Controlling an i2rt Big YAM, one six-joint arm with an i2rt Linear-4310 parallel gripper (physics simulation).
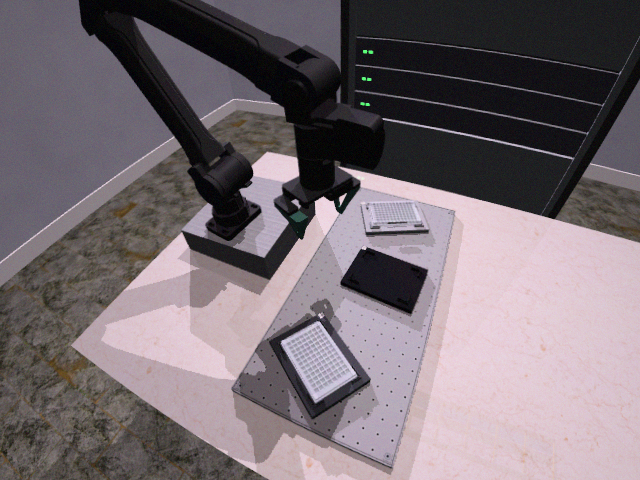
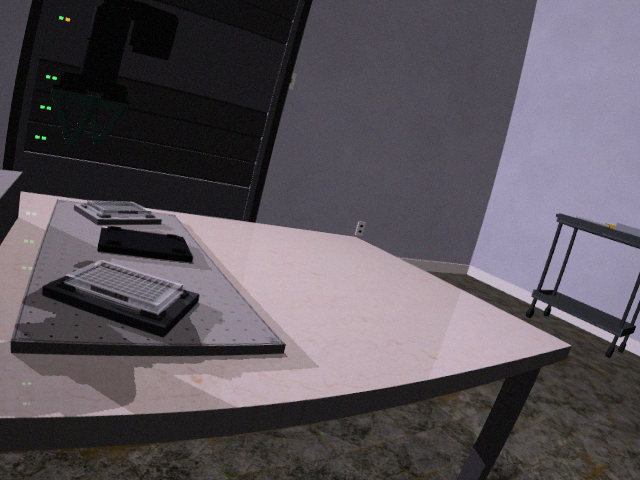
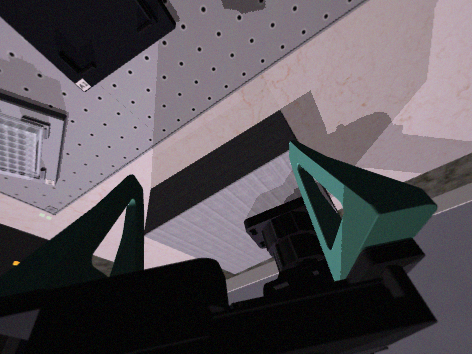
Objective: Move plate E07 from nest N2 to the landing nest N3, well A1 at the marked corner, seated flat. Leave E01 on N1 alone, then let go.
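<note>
My gripper (image 1: 320, 224) (image 2: 84, 143) (image 3: 213, 164) is open and empty, fingers pointing down, high between the arm's base and the perforated board. An empty black nest (image 1: 385, 279) (image 2: 144, 243) (image 3: 100, 30) lies mid-board; its white corner tag (image 1: 364, 249) (image 3: 83, 85) faces the base side. A clear-white well plate (image 1: 395, 212) (image 2: 121, 208) (image 3: 17, 145) sits on the light grey nest (image 1: 398, 230) (image 3: 57, 145) at the rack end. Another plate (image 1: 317, 359) (image 2: 124, 284) sits on the dark nest (image 1: 339, 344) (image 2: 180, 312) at the opposite end. I cannot read which plate is E07 or E01.
The perforated board (image 1: 382, 341) (image 2: 242, 330) (image 3: 200, 65) lies on the pale table (image 1: 516, 310) (image 2: 361, 310). The arm's grey base block (image 1: 227, 258) (image 3: 215, 210) stands beside it. A dark rack (image 1: 465, 124) (image 2: 155, 170) rises behind the table. A cart (image 2: 584, 312) stands at the far right.
</note>
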